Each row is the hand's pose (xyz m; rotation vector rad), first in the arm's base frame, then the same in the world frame.
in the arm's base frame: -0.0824 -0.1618 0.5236 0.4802 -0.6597 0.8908
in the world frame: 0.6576 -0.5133 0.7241 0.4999 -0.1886 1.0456
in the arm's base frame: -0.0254 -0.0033 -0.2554 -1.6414 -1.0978 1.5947
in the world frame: 0.4274 -0.5481 -0.0381 -1.3345 -0.9727 2.1171
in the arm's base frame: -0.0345 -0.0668 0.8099 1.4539 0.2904 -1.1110
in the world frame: 0.7666 -0.3424 0.9527 1.0038 0.5427 -1.1696
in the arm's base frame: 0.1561 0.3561 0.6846 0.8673 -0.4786 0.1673
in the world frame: 0.7955 0.0622 0.6952 0.7117 -0.0355 0.2627
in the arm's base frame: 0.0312 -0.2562 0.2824 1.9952 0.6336 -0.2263
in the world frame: 0.7105 -0.6436 0.4788 1.6697 1.0003 -0.4921
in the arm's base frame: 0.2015 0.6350 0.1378 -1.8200 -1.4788 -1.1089
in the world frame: 0.5965 0.1983 0.1289 -1.8239 -1.5881 -0.5073
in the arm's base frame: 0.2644 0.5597 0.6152 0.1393 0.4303 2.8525
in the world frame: 0.8217 0.2577 0.5570 -0.5801 -0.8710 -2.9506
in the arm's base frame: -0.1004 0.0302 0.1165 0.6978 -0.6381 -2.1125
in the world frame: 0.4660 -0.4360 0.3239 0.2555 -0.5603 -1.8610
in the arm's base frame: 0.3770 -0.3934 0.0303 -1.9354 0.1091 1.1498
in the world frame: 0.9835 -0.7763 0.1474 -1.9542 0.2190 1.6791
